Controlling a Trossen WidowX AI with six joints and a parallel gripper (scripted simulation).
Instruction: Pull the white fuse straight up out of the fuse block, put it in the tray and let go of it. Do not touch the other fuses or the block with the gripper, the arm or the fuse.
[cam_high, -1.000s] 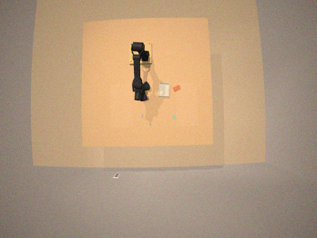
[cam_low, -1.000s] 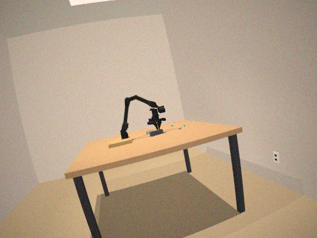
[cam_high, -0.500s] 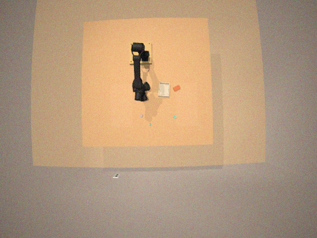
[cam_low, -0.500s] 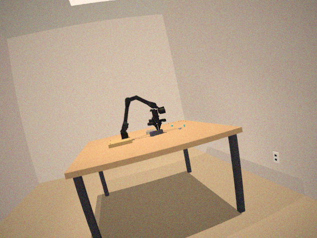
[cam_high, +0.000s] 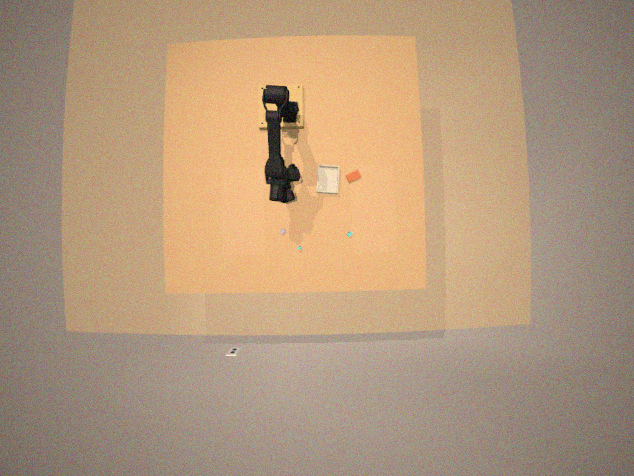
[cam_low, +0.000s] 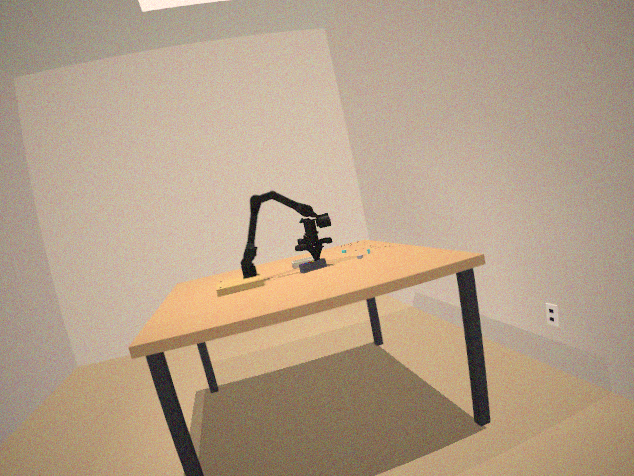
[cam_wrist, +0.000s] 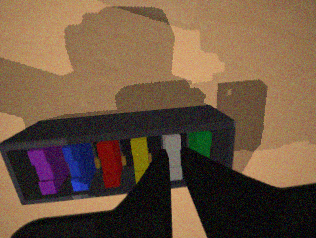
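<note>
Now: gripper tip 2 cm short of the green fuse, 1 cm to the right of it and 1 cm above it. From my gripper tip the other things lie so: red fuse: 4 cm behind, 1 cm to the right, 1 cm below; yellow fuse: 2 cm behind, 1 cm to the right, 1 cm below; white fuse: 1 cm below.
</note>
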